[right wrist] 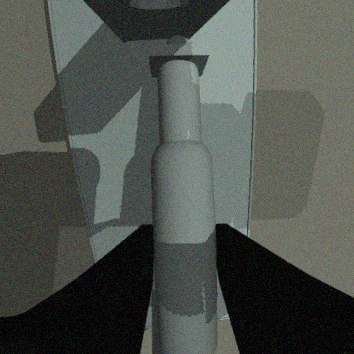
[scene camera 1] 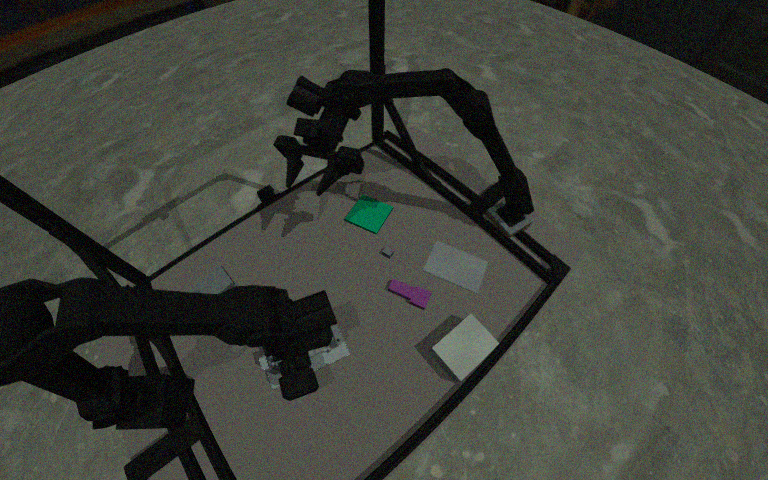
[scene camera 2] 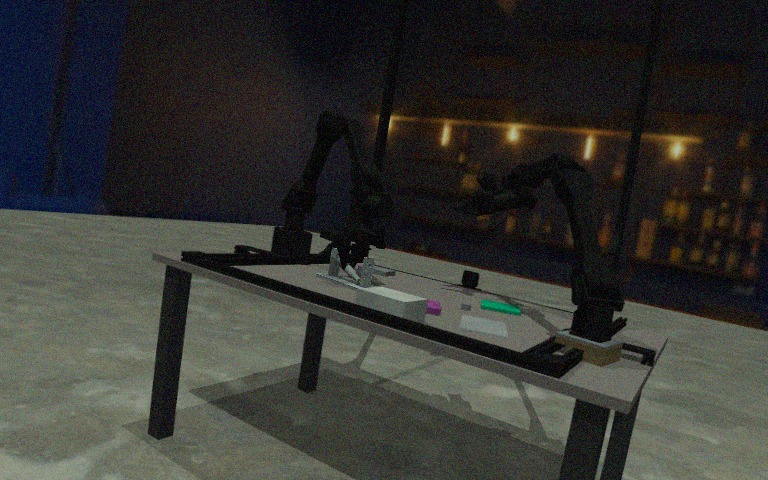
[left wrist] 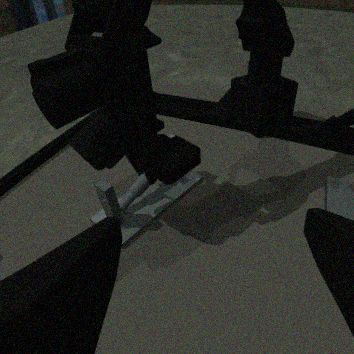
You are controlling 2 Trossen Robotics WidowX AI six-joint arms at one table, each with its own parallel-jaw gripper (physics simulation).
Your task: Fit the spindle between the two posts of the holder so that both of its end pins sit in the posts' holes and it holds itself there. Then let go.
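Where they show: left gripper, fingertip midpoint: (scene camera 1: 302, 191) (scene camera 2: 454, 209) (left wrist: 213, 224); right gripper, fingertip midpoint: (right wrist: 183, 234) (scene camera 1: 299, 356) (scene camera 2: 347, 269) (left wrist: 147, 178); left arm's base at its link origin: (scene camera 1: 510, 215) (scene camera 2: 590, 336); right arm's base at its link origin: (scene camera 1: 140, 401) (scene camera 2: 293, 230) (left wrist: 263, 80).
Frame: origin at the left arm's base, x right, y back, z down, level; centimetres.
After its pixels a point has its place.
The grey spindle (scene camera 2: 352, 272) {z 0.3, x -6.5, y -62.9 cm} (left wrist: 134, 192) {z 0.3, x -5.2, y -62.8 cm} (right wrist: 184, 195) {z -0.6, x -5.7, y -64.1 cm} is held slanting over the holder. In the right wrist view its far end lies below the hole of the far post (right wrist: 165, 27) {z 0.5, x -5.8, y -59.0 cm}; its near end is out of view. The holder's pale base (scene camera 1: 338, 352) {z 3.2, x -8.1, y -58.4 cm} (right wrist: 227, 150) {z 3.1, x -8.1, y -64.0 cm} lies on the table, with upright posts in scene camera 2, one post (scene camera 2: 334, 263) at the left and another post (scene camera 2: 368, 272) {z -0.8, x -5.8, y -57.7 cm} at the right. My right gripper (right wrist: 183, 234) {z 0.1, x -5.6, y -66.1 cm} is shut on the spindle; its arm hides the fingers in scene camera 1. My left gripper (scene camera 1: 304, 190) {z -20.6, x 17.2, y -50.7 cm} (left wrist: 213, 224) {z -20.6, x 17.2, y -50.7 cm} is open and empty, high above the table.
A white block (scene camera 1: 465, 346) {z -1.1, x -21.6, y -34.5 cm} (scene camera 2: 390, 301) {z -0.4, x -25.6, y -31.0 cm} stands near the table edge. A magenta piece (scene camera 1: 409, 293) {z 2.4, x -4.2, y -37.3 cm}, a small grey cube (scene camera 1: 387, 252) {z 2.4, x 8.3, y -36.2 cm}, a green plate (scene camera 1: 369, 215) {z 3.0, x 21.5, y -34.3 cm} and a pale sheet (scene camera 1: 455, 266) {z 3.5, x -3.7, y -22.6 cm} lie beyond the holder. A grey plate (scene camera 1: 214, 281) {z 2.4, x 22.9, y -80.1 cm} (left wrist: 341, 197) {z 2.4, x 20.8, y -81.7 cm} lies behind the right arm.
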